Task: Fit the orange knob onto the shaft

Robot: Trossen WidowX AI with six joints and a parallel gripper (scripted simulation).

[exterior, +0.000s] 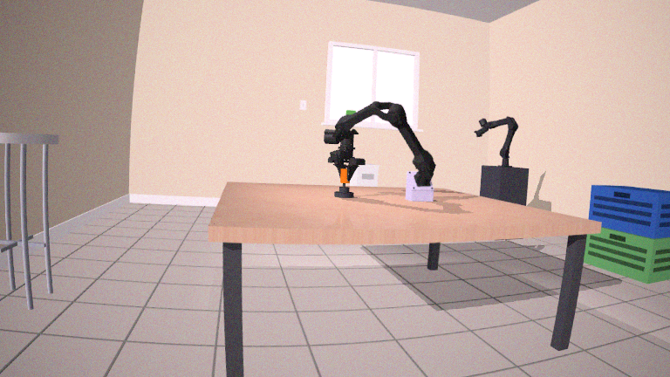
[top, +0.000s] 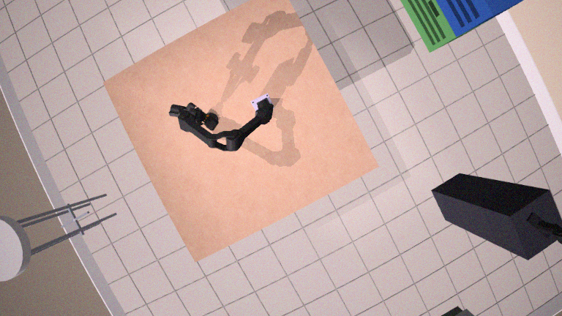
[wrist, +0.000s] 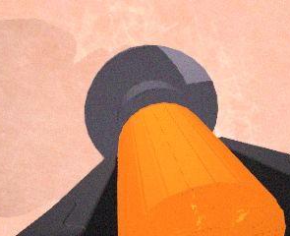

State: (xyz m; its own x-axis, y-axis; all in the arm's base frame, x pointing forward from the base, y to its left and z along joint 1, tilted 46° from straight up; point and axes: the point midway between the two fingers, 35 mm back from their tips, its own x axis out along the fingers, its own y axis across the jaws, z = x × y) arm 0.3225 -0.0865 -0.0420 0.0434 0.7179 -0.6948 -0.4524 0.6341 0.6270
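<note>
The orange knob is 2 cm above my gripper tip. From my gripper tip the other things lie so: round pedestal 4 cm below.
</note>
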